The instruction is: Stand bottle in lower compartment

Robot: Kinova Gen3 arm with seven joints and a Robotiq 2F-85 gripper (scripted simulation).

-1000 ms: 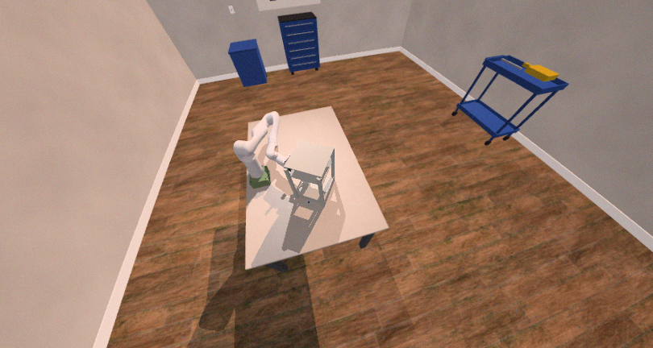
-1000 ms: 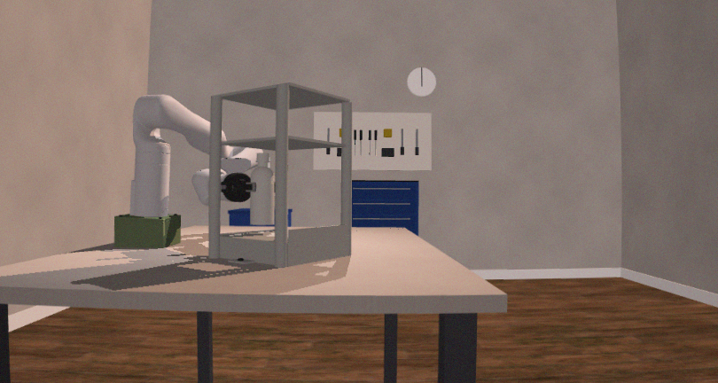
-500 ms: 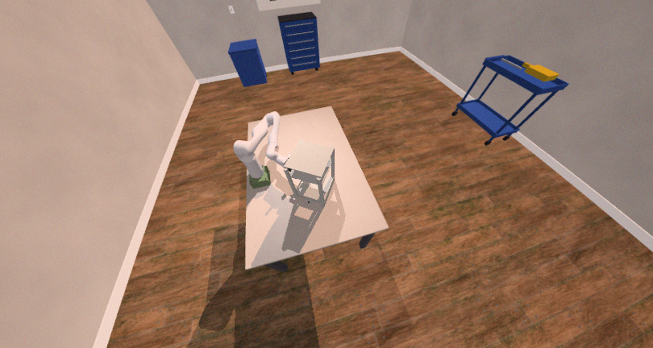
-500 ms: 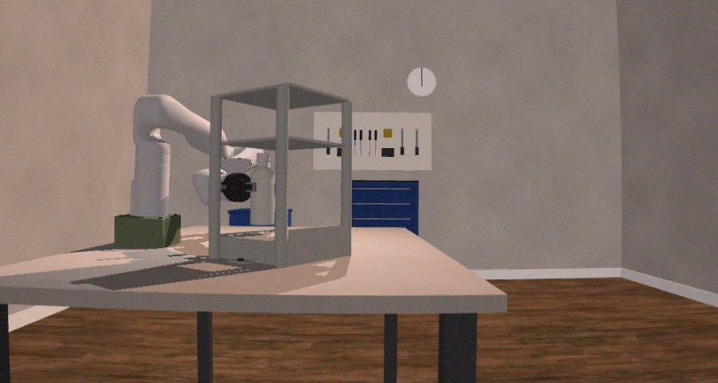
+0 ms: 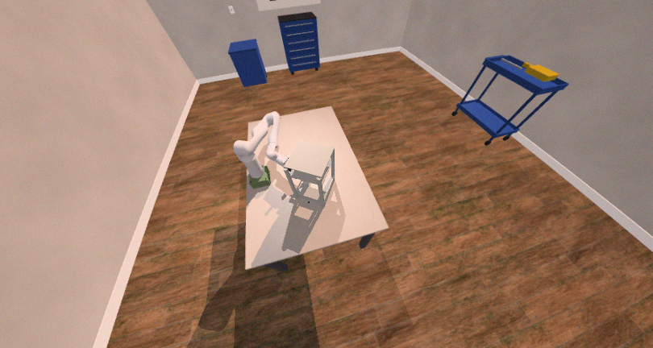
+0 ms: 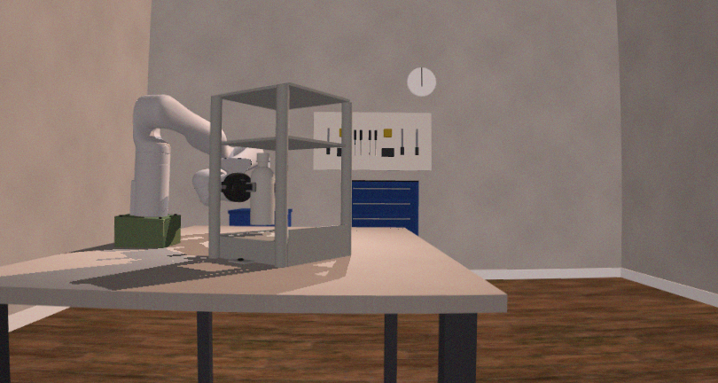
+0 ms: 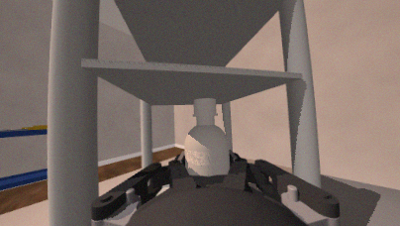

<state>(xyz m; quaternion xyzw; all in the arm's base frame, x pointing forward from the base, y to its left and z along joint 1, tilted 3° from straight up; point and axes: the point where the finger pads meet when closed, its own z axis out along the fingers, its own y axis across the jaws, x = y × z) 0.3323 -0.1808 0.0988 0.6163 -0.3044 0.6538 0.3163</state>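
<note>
My hand is 20 mm below the white bottle. From my hand the other things lie so: grey shelving unit 50 mm ahead, 40 mm to the right, 20 mm above.
</note>
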